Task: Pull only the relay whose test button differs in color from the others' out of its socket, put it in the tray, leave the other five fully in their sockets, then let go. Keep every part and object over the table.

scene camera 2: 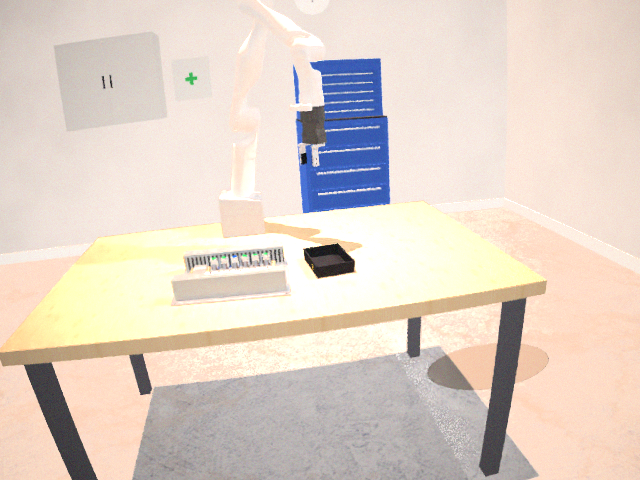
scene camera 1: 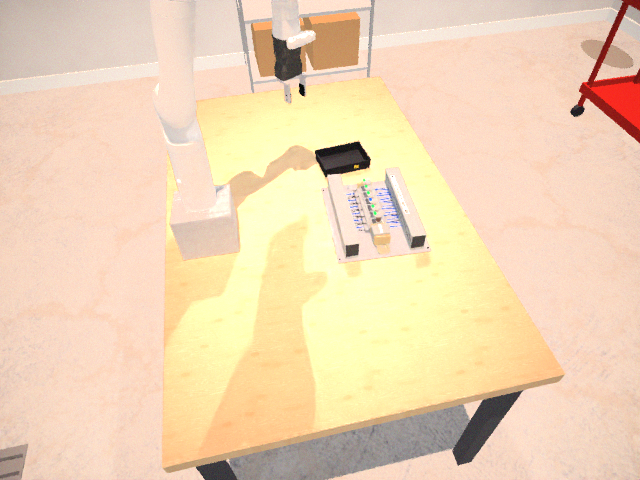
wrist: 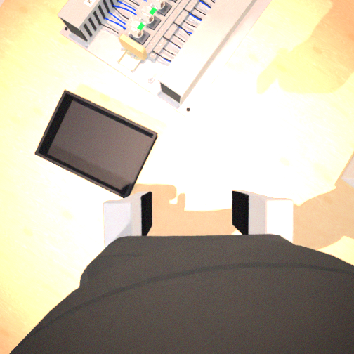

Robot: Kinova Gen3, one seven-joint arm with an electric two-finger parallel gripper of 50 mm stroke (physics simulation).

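Frame: origin at the arm's base, x back, y right, z up, level; metres.
Where they show: gripper, between the fingertips: [scene camera 2: 309, 165] [scene camera 1: 295, 98]; arm's base, origin of its link: [scene camera 2: 242, 195] [scene camera 1: 200, 201].
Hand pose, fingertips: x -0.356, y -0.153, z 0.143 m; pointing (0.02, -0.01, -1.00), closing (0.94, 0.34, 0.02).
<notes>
Each offset is from my fingertips to the top centre of the thing. Level surfaces: height alone.
The relay with the blue test button {dx -0.118, dy +0.287, dz -0.209 m} [scene camera 1: 370, 200] [scene camera 2: 234, 259] sits in the row of six, third from the left in scene camera 2. The other five have green buttons; all six appear seated. In the wrist view, some green-button relays [wrist: 138, 33] show at the top; the blue button does not show. The black tray {dx -0.150, dy +0.017, dz -0.243 m} [scene camera 1: 342, 168] [scene camera 2: 334, 269] [wrist: 100, 140] is empty and stands beside the relay panel {dx -0.115, dy +0.297, dz -0.268 m} [scene camera 1: 364, 250] [wrist: 100, 46]. My gripper [scene camera 1: 295, 97] [scene camera 2: 309, 162] [wrist: 191, 207] is open and empty, pointing down high above the table, away from the panel and past the tray.
Two raised grey wire ducts {dx -0.025, dy +0.272, dz -0.215 m} [scene camera 1: 342, 217] {dx -0.206, dy +0.322, dz -0.215 m} [scene camera 1: 405, 206] flank the relay row, with blue and black wires between. A tan block {dx -0.091, dy +0.385, dz -0.231 m} [scene camera 1: 381, 235] [wrist: 133, 46] sits at the row's end. The arm's base [scene camera 1: 205, 229] [scene camera 2: 241, 215] stands on the wooden table {dz -0.279 m} [scene camera 1: 361, 361] [scene camera 2: 413, 258].
</notes>
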